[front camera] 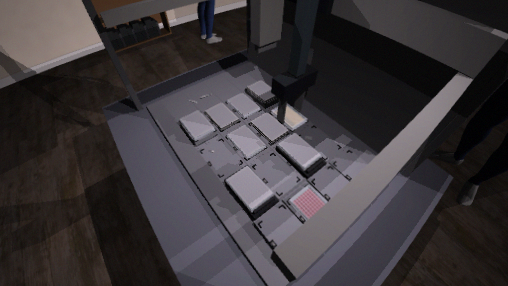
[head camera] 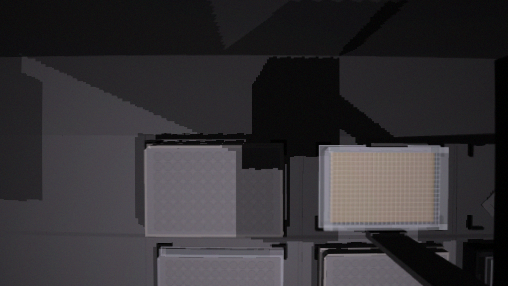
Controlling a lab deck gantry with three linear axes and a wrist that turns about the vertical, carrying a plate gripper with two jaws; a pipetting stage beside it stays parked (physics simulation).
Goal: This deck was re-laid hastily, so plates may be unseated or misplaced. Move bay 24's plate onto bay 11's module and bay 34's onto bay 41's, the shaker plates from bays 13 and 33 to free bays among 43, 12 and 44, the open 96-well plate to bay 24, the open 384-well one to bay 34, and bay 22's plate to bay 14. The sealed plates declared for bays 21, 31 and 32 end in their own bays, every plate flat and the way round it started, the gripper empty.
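Places are measured from the robot's base along level axes (x ahead, y left, z up), in millimetres.
Pixels of known places: gripper, fingertip midpoint: (front camera: 288, 115) (head camera: 383, 187); robot's base, origin of the base link: (front camera: 181, 124).
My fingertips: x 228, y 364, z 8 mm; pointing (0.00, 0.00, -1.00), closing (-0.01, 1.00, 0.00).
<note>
Ahead of a thing's pixels: the offset from my fingertips to its top centre. "pt": to the spot under its first point.
The open 384-well plate @(0 mm ahead, 0 mm left, 6 mm up) (front camera: 294, 116) (head camera: 385, 187), tan, lies flat in bay 42. My gripper (front camera: 291, 115) (head camera: 378, 189) is lowered over it, a jaw against each long side with no gap visible; it looks shut on the plate. The open 96-well plate @(328 mm ahead, 214 mm right, 21 mm up) (front camera: 308, 202), pink, sits in bay 24. Shaker plates stand in bay 13 @(pt 169 mm ahead, 321 mm right, 29 mm up) (front camera: 250, 187) and bay 33 @(pt 163 mm ahead, 108 mm right, 29 mm up) (front camera: 300, 150). Raised plates stand at bay 11 @(pt 152 mm back, 324 mm right, 25 mm up) (front camera: 197, 125) and bay 41 @(pt 165 mm back, 14 mm right, 25 mm up) (front camera: 260, 91) (head camera: 195, 195). Pale plates lie in bays 21 @(164 mm back, 214 mm right, 6 mm up) (front camera: 221, 115), 31 (front camera: 243, 104) (head camera: 220, 270), 32 (front camera: 270, 126) (head camera: 357, 270) and 22 @(0 mm ahead, 214 mm right, 6 mm up) (front camera: 246, 140).
Bays 12, 23, 14, 34, 43 and 44 show bare corner marks in the front view. Small pale bits lie behind the plates and in bay 12. The parked pipetting stage (front camera: 266, 25) hangs behind. A pale beam (front camera: 375, 170) crosses the near right side and hides part of the deck.
</note>
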